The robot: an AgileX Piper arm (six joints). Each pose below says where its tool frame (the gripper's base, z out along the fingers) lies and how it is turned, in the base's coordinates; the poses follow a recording.
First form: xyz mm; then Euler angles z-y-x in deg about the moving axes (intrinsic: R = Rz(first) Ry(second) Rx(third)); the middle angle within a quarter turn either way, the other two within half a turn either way.
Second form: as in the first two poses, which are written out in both.
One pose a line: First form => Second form
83 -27 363 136.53 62.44 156.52 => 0.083 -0.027 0.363 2.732 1.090 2.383
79 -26 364 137.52 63.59 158.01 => 0.079 -0.026 0.364 2.758 1.110 2.400
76 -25 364 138.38 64.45 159.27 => 0.076 -0.025 0.364 2.780 1.125 2.415
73 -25 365 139.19 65.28 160.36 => 0.073 -0.025 0.365 2.799 1.139 2.429
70 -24 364 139.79 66.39 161.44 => 0.070 -0.024 0.364 2.818 1.159 2.440
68 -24 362 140.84 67.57 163.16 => 0.068 -0.024 0.362 2.848 1.179 2.458
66 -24 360 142.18 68.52 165.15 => 0.066 -0.024 0.360 2.882 1.196 2.482
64 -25 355 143.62 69.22 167.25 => 0.064 -0.025 0.355 2.919 1.208 2.507
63 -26 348 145.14 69.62 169.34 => 0.063 -0.026 0.348 2.956 1.215 2.533
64 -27 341 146.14 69.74 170.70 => 0.064 -0.027 0.341 2.979 1.217 2.551
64 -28 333 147.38 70.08 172.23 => 0.064 -0.028 0.333 3.006 1.223 2.572
